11 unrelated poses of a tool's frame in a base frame.
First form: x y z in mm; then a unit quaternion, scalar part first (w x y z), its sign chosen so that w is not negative.
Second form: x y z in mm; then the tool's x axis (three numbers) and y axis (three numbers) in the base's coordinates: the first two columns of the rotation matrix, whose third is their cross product. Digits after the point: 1 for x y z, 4 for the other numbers.
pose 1, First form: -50.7, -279.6, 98.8, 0.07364, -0.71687, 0.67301, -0.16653
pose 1, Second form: -50.7, -279.6, 98.8, 0.0387, -0.9894, 0.1396, -0.9404, -0.0833, -0.3297
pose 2, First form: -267.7, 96.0, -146.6, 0.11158, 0.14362, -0.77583, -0.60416
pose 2, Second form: -267.7, 96.0, -146.6, -0.9338, -0.3577, -0.0004, -0.0880, 0.2287, 0.9695
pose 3, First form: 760.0, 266.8, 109.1, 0.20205, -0.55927, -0.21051, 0.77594
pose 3, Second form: 760.0, 266.8, 109.1, -0.2928, 0.5490, -0.7828, -0.0781, -0.8297, -0.5527
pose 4, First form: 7.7, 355.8, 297.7, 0.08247, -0.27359, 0.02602, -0.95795
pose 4, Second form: 7.7, 355.8, 297.7, -0.8367, -0.1722, 0.5199, 0.1438, -0.9850, -0.0950
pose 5, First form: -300.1, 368.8, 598.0, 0.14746, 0.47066, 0.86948, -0.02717
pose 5, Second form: -300.1, 368.8, 598.0, -0.5135, 0.8104, -0.2820, 0.8265, 0.5555, 0.0916
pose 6, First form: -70.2, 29.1, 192.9, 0.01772, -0.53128, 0.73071, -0.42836
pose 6, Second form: -70.2, 29.1, 192.9, -0.4349, -0.7916, 0.4293, -0.7612, 0.0685, -0.6448
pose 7, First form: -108.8, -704.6, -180.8, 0.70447, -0.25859, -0.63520, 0.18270
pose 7, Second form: -108.8, -704.6, -180.8, 0.1263, 0.5859, 0.8005, 0.0711, 0.7995, -0.5964
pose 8, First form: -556.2, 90.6, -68.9, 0.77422, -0.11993, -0.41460, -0.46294
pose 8, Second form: -556.2, 90.6, -68.9, 0.2276, -0.6174, 0.7530, 0.8163, 0.5426, 0.1982
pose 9, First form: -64.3, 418.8, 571.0, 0.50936, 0.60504, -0.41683, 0.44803
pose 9, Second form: -64.3, 418.8, 571.0, 0.2510, -0.0480, 0.9668, -0.9608, -0.1336, 0.2429
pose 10, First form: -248.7, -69.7, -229.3, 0.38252, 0.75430, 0.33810, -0.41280
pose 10, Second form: -248.7, -69.7, -229.3, 0.4306, 0.1942, -0.8814, 0.8259, -0.4787, 0.2979
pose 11, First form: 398.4, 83.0, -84.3, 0.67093, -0.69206, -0.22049, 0.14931
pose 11, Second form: 398.4, 83.0, -84.3, 0.8582, 0.5055, 0.0892, 0.1048, -0.0025, -0.9945
